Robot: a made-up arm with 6 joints.
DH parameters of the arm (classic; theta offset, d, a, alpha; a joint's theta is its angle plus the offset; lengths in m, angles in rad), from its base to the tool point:
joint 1: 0 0.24 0 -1.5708
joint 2: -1.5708 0 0.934 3.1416
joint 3: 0 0 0 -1.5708
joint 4: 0 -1.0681 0 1.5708
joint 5: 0 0.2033 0 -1.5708
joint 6: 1.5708 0 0 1.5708
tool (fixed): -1.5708 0 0 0
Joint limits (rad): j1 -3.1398..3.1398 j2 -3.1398..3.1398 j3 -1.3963..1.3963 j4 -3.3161..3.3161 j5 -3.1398..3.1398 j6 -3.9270..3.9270
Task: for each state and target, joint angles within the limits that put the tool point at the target. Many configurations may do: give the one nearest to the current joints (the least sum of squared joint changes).
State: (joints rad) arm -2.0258 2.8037 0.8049 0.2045 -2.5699 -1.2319
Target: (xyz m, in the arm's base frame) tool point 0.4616 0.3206 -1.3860
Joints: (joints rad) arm -2.8969 2.8628 0.4326 0.2008 -2.5699 -1.2319
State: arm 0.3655 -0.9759 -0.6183 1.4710 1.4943 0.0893
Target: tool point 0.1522 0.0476 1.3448
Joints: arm 0.3902 -0.9623 -0.5971 1.5025 1.4943 0.0893
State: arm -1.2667 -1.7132 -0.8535 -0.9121 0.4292 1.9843
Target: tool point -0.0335 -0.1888 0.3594
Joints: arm -1.0977 -1.4591 -1.2898 -0.9645 0.4292 1.9843
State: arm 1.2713 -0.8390 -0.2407 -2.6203 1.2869 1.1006
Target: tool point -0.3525 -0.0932 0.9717
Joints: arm 0.7923 -1.7326 -0.6875 -2.7203 1.2869 1.1006
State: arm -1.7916 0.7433 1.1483 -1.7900 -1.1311 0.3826
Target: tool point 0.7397 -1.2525 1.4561
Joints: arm -1.0801 0.4923 1.0420 -1.8814 -1.1311 0.3826
